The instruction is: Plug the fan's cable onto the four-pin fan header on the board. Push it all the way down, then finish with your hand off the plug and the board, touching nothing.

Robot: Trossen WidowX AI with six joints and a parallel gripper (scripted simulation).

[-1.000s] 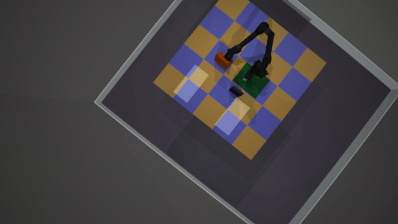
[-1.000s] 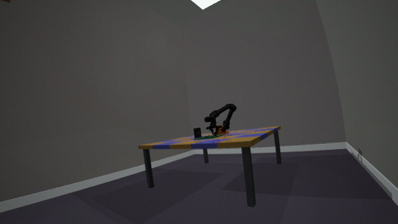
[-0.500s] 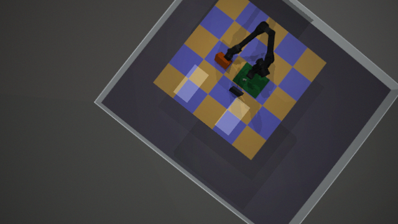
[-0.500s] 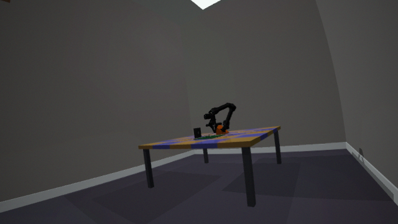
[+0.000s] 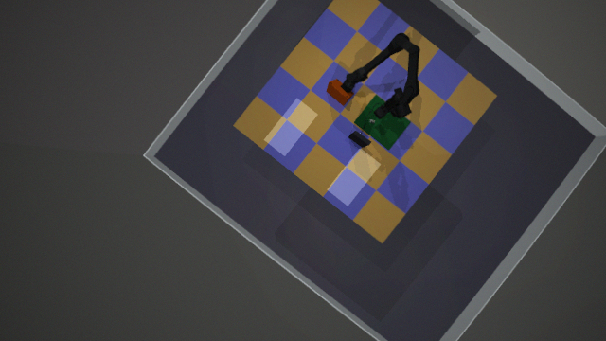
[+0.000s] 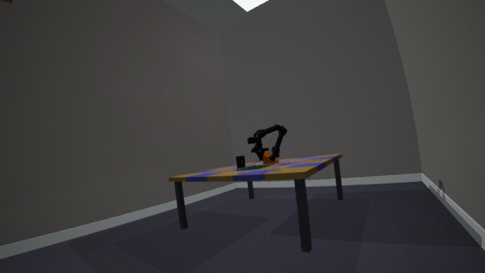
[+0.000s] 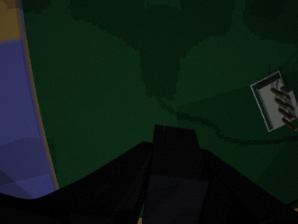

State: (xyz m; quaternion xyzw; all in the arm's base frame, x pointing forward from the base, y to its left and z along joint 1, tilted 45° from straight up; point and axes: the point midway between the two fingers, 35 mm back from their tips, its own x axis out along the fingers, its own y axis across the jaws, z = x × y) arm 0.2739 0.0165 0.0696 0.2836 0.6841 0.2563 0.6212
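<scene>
Now: the four-pin fan header 10 mm ahead of my gripper tip, 70 mm to the right of it and 70 mm below it. Round my gripper tip: green circuit board 60 mm ahead, 20 mm to the right, 80 mm below; black fan 30 mm ahead, 230 mm to the right, 10 mm below; black fan plug 10 mm behind, 10 mm above.
</scene>
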